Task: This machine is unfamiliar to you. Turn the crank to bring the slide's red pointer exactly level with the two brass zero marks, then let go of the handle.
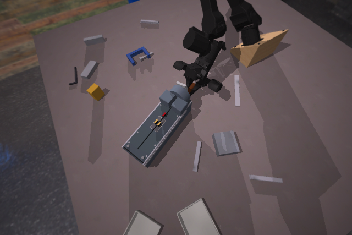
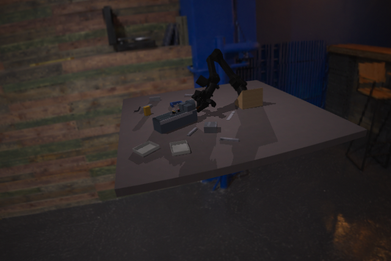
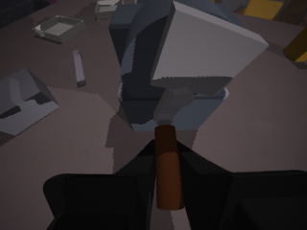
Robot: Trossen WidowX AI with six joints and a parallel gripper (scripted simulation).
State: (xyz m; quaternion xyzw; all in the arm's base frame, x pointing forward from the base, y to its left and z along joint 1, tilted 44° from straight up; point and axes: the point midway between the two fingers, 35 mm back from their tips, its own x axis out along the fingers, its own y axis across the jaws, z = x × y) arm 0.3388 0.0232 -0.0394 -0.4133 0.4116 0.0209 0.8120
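Right now my gripper tip is 2 cm past the brown crank handle, 1 cm to the left of it and 2 cm below it. From my gripper tip the other things lie so: grey block (1 cm behind, 22 cm to the left, 2 cm below); blue clamp (6 cm ahead, 31 cm to the right, 3 cm below); red pointer (12 cm ahead, 4 cm to the left, 5 cm above).
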